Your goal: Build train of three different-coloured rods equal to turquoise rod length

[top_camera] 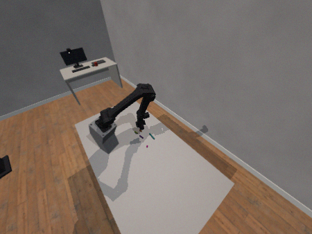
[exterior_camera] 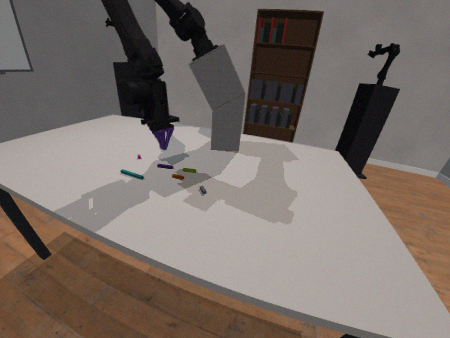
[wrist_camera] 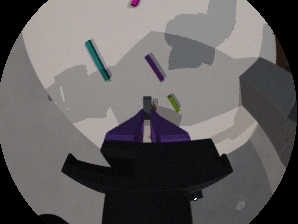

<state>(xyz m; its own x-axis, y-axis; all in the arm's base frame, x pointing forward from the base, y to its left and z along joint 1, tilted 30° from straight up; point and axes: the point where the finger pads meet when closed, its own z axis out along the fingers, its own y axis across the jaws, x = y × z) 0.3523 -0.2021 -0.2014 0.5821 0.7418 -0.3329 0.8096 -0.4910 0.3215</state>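
Right now the magenta rod is 16 cm to the right of my hand, 10 cm below it and 9 cm behind it. From my hand the other things lie so: purple rod (10 cm below, 4 cm behind, 2 cm to the right); lime rod (10 cm below, 8 cm to the left, 3 cm behind); orange rod (10 cm below, 5 cm to the left, 2 cm ahead).
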